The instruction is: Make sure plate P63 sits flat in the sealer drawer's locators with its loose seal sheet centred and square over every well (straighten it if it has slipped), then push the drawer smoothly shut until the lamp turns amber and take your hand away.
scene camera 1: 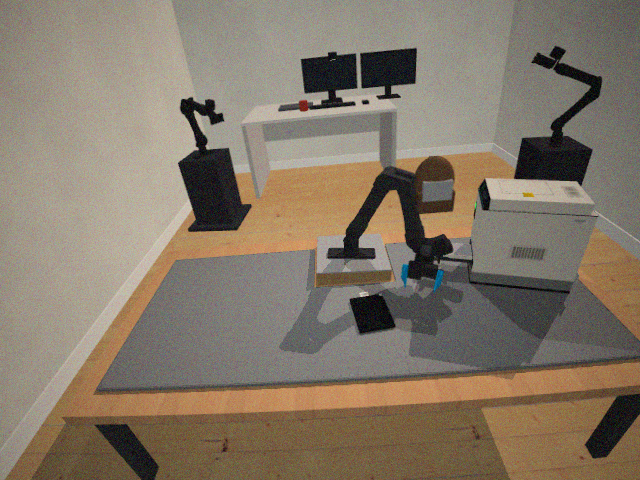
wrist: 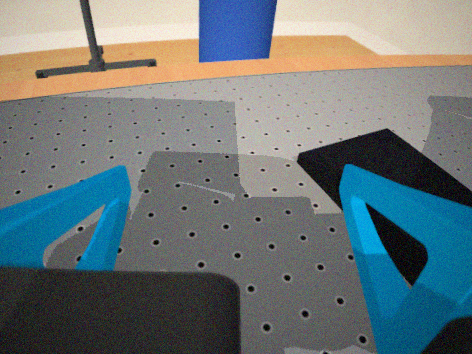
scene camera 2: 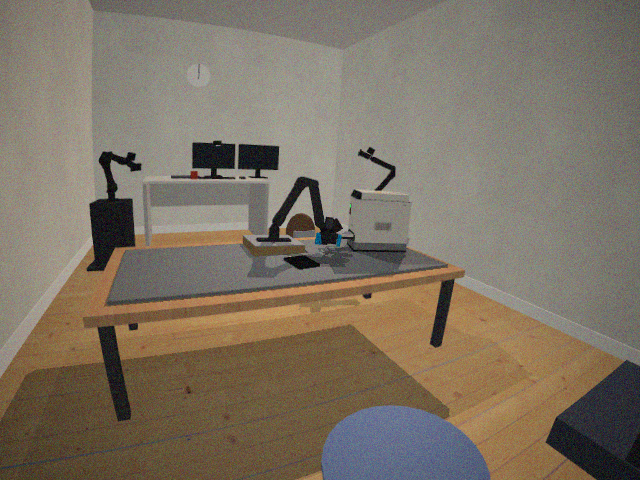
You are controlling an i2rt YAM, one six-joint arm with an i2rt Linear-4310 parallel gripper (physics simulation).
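Pixels of known places: gripper, fingertip midpoint: (scene camera 1: 419, 289) (wrist: 235, 177) (scene camera 2: 330, 244); arm's base, link origin: (scene camera 1: 351, 254) (scene camera 2: 273, 240).
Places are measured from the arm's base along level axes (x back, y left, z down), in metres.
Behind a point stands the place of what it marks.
The white sealer (scene camera 1: 529, 235) @(x -0.183, y 0.608, z -0.186 m) (scene camera 2: 379, 219) @(x -0.180, y 0.590, z -0.158 m) stands at the right of the table, with a green light (scene camera 1: 475, 206) @(x 0.005, y 0.481, z -0.205 m) (scene camera 2: 350, 206) @(x 0.002, y 0.480, z -0.205 m) on its left side. Its drawer (scene camera 1: 460, 252) @(x -0.081, y 0.423, z -0.053 m) (scene camera 2: 348, 235) @(x -0.100, y 0.434, z -0.045 m) sticks out to the left, partly hidden by the arm. Plate P63 and the seal sheet cannot be made out, so their seating and squareness cannot be told. My gripper (scene camera 1: 420, 286) @(x -0.281, y 0.242, z -0.043 m) (scene camera 2: 328, 242) @(x -0.281, y 0.242, z -0.043 m) (wrist: 235, 177) @(x -0.281, y 0.242, z -0.043 m) is open with its blue fingers wide apart, above the mat just left of the drawer. Nothing shows between the fingertips in the wrist view.
A black flat slab (scene camera 1: 372, 314) @(x -0.330, y 0.081, z 0.029 m) (scene camera 2: 301, 261) @(x -0.324, y 0.074, z 0.029 m) (wrist: 390, 155) @(x -0.362, y 0.066, z 0.029 m) lies on the grey mat (scene camera 1: 217, 330) @(x -0.403, y -0.463, z 0.041 m), with a small white tag (scene camera 1: 363, 294) @(x -0.212, y 0.050, z 0.041 m) at its back edge. The arm's base stands on a raised block (scene camera 1: 353, 277) @(x -0.127, y 0.011, z 0.026 m) (scene camera 2: 279, 249) @(x -0.128, y 0.005, z 0.019 m) left of the gripper.
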